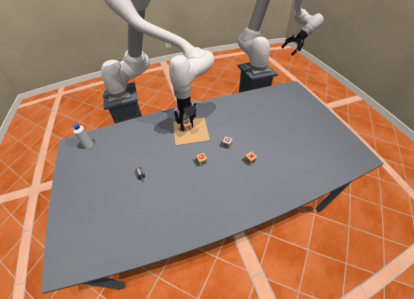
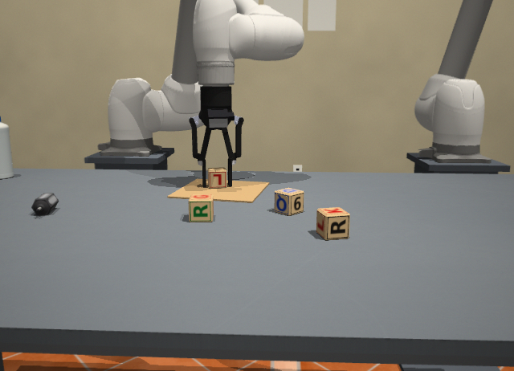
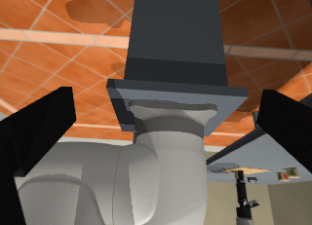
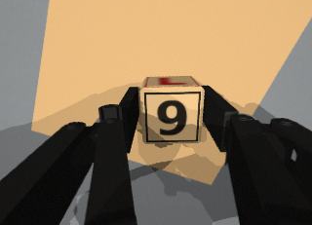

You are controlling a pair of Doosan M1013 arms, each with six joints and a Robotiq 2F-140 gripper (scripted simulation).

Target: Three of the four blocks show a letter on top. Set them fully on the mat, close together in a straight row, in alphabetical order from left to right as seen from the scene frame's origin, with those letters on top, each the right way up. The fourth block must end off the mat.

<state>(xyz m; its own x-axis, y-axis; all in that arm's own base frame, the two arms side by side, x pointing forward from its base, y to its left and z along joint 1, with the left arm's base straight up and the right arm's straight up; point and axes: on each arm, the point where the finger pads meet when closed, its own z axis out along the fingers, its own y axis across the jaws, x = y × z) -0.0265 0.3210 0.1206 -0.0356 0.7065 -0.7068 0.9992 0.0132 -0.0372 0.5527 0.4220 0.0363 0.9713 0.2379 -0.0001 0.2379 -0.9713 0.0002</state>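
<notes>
My right hand is 30 mm above the mat, 20 mm to the right of it and 20 mm short of it. Round my right hand: d block (200 mm ahead, 190 mm to the left, 10 mm below); g block (270 mm ahead, 20 mm to the left, 10 mm below); small dark object (300 mm to the right, 260 mm ahead, 20 mm below).
</notes>
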